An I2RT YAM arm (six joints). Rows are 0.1 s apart.
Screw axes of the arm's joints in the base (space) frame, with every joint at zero. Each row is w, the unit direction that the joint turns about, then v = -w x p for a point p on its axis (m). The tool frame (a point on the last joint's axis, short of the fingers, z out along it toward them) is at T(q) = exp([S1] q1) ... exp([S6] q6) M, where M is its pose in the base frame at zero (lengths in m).
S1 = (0, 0, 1, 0, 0, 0)
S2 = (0, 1, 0, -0.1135, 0, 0.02)
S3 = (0, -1, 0, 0.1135, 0, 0.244)
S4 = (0, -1, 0, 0.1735, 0, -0.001)
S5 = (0, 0, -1, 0, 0.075, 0)
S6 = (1, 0, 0, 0, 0.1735, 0)
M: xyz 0.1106 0 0.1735 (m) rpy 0 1.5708 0 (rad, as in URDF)
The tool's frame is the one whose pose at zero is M.
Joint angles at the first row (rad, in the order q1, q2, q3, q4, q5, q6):
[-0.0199, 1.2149, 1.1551, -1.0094, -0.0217, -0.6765]
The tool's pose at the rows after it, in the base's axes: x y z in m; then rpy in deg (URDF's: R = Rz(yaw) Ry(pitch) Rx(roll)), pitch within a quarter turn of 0, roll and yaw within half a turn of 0:
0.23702 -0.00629 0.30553 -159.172 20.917 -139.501
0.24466 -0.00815 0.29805 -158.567 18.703 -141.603
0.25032 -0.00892 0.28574 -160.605 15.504 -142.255
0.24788 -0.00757 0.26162 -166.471 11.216 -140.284
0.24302 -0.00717 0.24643 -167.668 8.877 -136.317
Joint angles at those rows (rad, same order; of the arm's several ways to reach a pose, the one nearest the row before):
[-0.0199, 1.2409, 1.1520, -0.9743, 0.0440, -0.6704]
[-0.0200, 1.2761, 1.1505, -0.9618, 0.0919, -0.6505]
[-0.0215, 1.3190, 1.1444, -0.9771, 0.0997, -0.6550]
[-0.0230, 1.3543, 1.0940, -1.0092, 0.0523, -0.7008]
[-0.0230, 1.3545, 1.0387, -0.9942, 0.0444, -0.7745]

